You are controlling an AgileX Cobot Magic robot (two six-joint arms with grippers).
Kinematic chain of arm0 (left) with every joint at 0, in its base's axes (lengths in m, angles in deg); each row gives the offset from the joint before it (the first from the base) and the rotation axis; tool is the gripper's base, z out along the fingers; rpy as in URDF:
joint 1: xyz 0 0 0.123 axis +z
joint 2: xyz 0 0 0 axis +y
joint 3: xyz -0.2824 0 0.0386 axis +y
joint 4: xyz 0.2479 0 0.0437 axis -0.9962 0 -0.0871
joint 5: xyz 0 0 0 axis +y
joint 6: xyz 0.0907 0 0.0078 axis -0.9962 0 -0.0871
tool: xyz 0 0 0 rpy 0 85 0
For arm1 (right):
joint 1: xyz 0 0 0.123 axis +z
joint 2: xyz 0 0 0 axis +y
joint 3: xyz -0.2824 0 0.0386 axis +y
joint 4: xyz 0.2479 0 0.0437 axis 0.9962 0 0.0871
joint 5: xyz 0 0 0 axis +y
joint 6: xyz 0.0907 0 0.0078 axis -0.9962 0 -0.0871
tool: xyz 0 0 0 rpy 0 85 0
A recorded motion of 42 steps. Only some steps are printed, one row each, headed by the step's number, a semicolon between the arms.
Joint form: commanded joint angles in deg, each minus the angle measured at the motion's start. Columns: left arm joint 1, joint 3, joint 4, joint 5, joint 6, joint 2; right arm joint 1, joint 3, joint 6, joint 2, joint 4, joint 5.
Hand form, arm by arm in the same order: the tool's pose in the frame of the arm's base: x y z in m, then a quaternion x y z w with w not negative. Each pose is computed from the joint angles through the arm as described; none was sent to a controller.
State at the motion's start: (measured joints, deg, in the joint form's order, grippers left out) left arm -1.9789 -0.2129 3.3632 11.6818 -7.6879 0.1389; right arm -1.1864 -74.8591 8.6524 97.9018 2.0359 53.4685
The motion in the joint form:
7: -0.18 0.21 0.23 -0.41 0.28 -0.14; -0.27 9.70 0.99 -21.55 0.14 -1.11
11: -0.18 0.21 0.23 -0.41 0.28 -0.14; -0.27 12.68 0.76 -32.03 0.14 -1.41
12: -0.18 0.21 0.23 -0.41 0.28 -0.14; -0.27 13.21 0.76 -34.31 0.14 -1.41
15: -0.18 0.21 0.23 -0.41 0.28 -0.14; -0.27 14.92 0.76 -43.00 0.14 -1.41
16: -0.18 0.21 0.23 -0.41 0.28 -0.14; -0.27 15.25 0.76 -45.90 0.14 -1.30
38: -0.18 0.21 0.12 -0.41 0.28 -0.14; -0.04 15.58 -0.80 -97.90 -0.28 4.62
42: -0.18 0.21 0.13 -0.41 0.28 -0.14; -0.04 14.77 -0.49 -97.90 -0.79 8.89
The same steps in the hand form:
7: 0.0559 -0.0032 0.1953 0.04333 0.74332 0.00549 0.66751; 0.2699 -0.0041 0.3236 -0.06162 0.96045 -0.00867 0.27140
11: 0.0559 -0.0032 0.1953 0.04333 0.74332 0.00549 0.66751; 0.2275 -0.0031 0.3536 -0.05938 0.93989 -0.01385 0.33599
12: 0.0559 -0.0032 0.1953 0.04333 0.74332 0.00549 0.66751; 0.2178 -0.0028 0.3596 -0.05929 0.93465 -0.01512 0.35028
15: 0.0559 -0.0032 0.1953 0.04333 0.74332 0.00549 0.66751; 0.1799 -0.0018 0.3806 -0.05880 0.91157 -0.02015 0.40641
16: 0.0559 -0.0032 0.1953 0.04333 0.74332 0.00549 0.66751; 0.1666 -0.0015 0.3874 -0.05861 0.90263 -0.02190 0.42585
38: 0.0559 -0.0032 0.1953 0.04390 0.74329 0.00625 0.66750; -0.1028 0.0046 0.4067 -0.04286 0.66646 -0.04422 0.74299
42: 0.0559 -0.0032 0.1953 0.04385 0.74329 0.00618 0.66750; -0.1057 0.0040 0.4025 -0.04523 0.68855 -0.04896 0.72212

